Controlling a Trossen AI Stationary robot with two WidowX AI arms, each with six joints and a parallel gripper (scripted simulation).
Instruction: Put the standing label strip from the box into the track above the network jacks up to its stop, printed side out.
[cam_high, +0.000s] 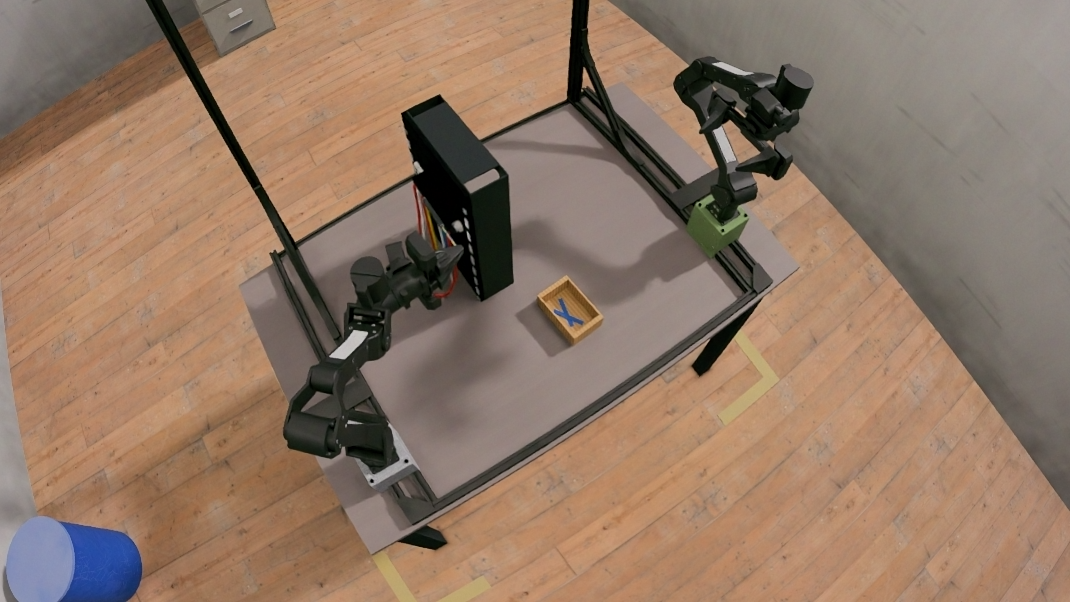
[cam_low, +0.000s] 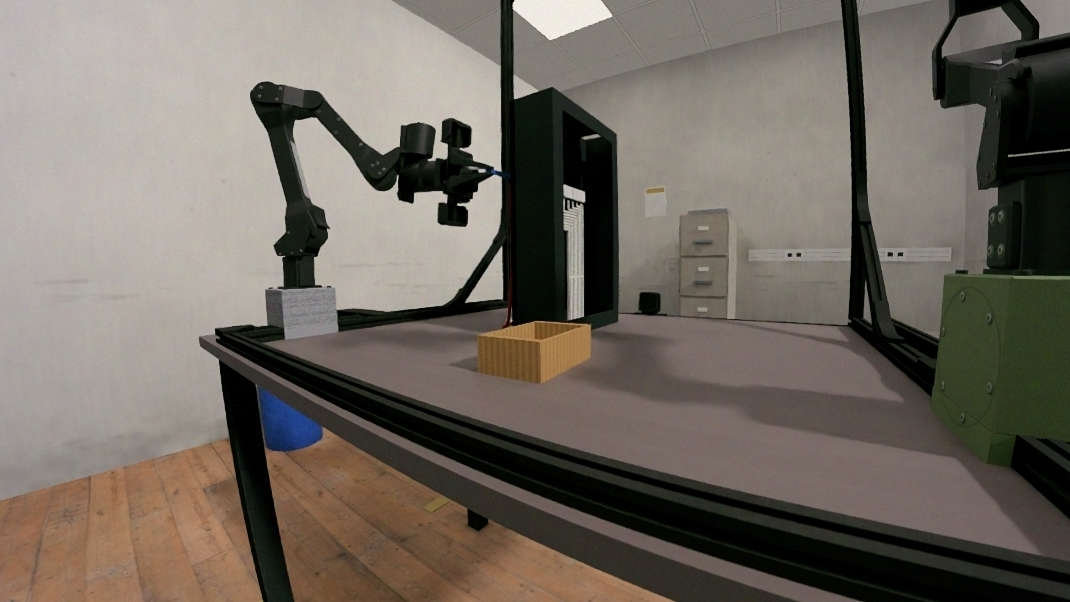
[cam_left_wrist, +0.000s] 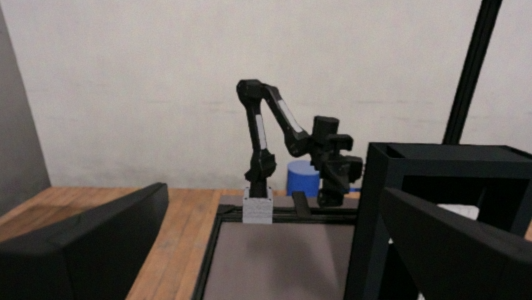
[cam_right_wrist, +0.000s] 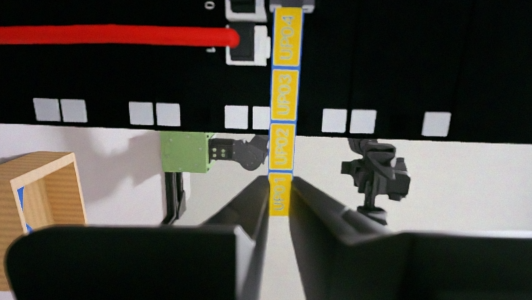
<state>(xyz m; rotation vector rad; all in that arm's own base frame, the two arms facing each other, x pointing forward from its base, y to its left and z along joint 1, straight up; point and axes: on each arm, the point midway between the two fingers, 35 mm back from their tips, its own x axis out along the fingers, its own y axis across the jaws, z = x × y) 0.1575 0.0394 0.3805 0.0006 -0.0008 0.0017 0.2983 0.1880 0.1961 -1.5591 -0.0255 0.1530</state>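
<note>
Right now the label strip is 3 cm to the left of my right hand and 3 cm behind it. Round my right hand: wooden box: 27 cm below, 20 cm to the left, 12 cm ahead; then black patch panel: 14 cm behind, 8 cm below, 7 cm to the left.
</note>
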